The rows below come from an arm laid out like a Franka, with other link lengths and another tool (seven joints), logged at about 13 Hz.
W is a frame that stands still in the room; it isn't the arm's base.
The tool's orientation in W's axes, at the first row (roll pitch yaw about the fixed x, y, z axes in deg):
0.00, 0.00, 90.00
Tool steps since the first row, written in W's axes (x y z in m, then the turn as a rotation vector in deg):
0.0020, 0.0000, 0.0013, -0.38, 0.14, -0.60
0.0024, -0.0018, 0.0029, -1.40, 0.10, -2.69
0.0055, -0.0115, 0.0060, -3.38, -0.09, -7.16
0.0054, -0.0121, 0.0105, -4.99, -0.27, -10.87
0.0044, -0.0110, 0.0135, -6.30, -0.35, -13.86
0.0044, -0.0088, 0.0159, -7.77, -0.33, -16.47
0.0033, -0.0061, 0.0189, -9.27, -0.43, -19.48
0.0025, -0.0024, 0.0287, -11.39, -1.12, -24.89
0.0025, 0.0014, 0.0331, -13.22, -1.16, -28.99
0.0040, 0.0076, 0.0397, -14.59, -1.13, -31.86
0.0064, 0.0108, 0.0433, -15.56, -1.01, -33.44
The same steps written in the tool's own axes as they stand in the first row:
0.0000, -0.0020, 0.0013, 0.14, 0.38, -0.60
-0.0018, -0.0024, 0.0029, 0.10, 1.40, -2.69
-0.0115, -0.0055, 0.0060, -0.09, 3.38, -7.16
-0.0121, -0.0054, 0.0105, -0.27, 4.99, -10.87
-0.0110, -0.0044, 0.0135, -0.35, 6.30, -13.86
-0.0088, -0.0044, 0.0159, -0.33, 7.77, -16.47
-0.0061, -0.0033, 0.0189, -0.43, 9.27, -19.48
-0.0024, -0.0025, 0.0287, -1.12, 11.39, -24.89
0.0014, -0.0025, 0.0331, -1.16, 13.22, -28.99
0.0076, -0.0040, 0.0397, -1.13, 14.59, -31.86
0.0108, -0.0064, 0.0433, -1.01, 15.56, -33.44

